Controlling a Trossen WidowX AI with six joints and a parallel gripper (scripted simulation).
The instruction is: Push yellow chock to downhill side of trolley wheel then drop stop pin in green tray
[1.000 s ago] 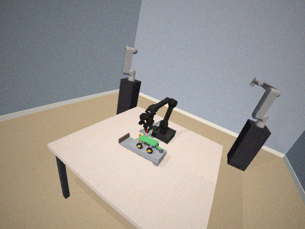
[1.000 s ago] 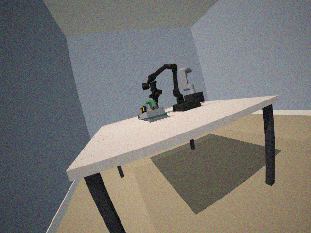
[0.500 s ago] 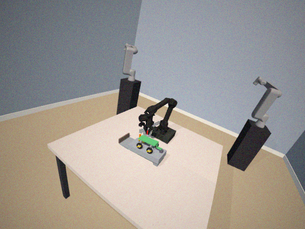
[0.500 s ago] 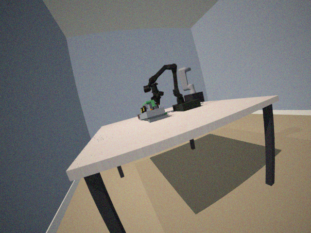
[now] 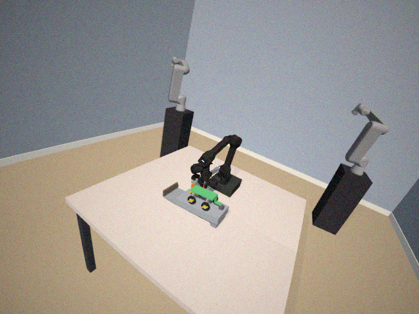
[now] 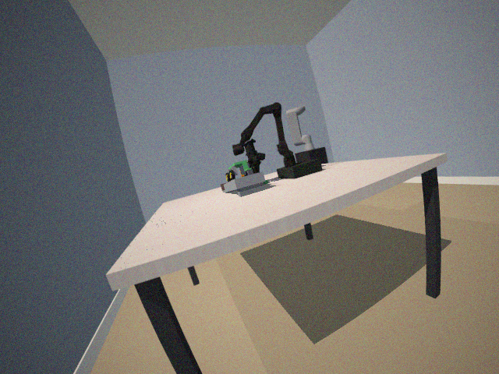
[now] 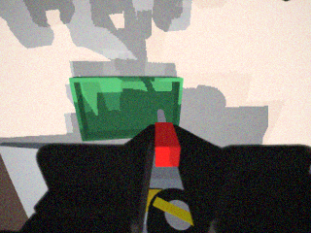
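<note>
The yellow chock lies 80 mm ahead of my gripper tip, 40 mm to the right of it and 20 mm above it. Also, from my gripper tip: red-headed stop pin: right at my gripper tip; then brown end wall: 200 mm to the right, 110 mm ahead, 30 mm below; then green trolley: 140 mm ahead, 60 mm to the left, 50 mm above.
</note>
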